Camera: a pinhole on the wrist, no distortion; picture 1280 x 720 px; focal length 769.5 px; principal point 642.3 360.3 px. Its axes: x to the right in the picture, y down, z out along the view. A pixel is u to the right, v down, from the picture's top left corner.
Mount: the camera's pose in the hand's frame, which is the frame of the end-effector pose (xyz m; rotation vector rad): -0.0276 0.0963 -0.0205 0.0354 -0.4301 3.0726
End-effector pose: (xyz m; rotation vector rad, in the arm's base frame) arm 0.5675 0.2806 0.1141 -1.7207 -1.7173 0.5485
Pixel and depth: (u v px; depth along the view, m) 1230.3 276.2 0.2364
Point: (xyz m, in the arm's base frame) 0.4495 0.1155 -0.1135
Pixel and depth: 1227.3 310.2 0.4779
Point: 0.2346 -0.0289 -0.2706
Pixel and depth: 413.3 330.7 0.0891
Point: 0.5760 0.2948 0.0166
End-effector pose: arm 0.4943 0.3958 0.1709 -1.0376 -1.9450 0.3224
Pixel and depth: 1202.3 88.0 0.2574
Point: 0.4073 0.3532 -0.1663
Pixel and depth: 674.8 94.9 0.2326
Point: 0.3813 0.4776 -0.0395
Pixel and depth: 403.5 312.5 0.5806
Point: -0.0013 0.5900 -0.0267
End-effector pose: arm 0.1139 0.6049 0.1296 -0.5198 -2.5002 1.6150
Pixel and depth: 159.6 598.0 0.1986
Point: -0.0245 0.5016 0.0773
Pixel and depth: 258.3 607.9 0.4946
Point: -0.2508 0.2587 0.1213
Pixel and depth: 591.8 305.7 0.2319
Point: 0.0733 0.4422 -0.0003
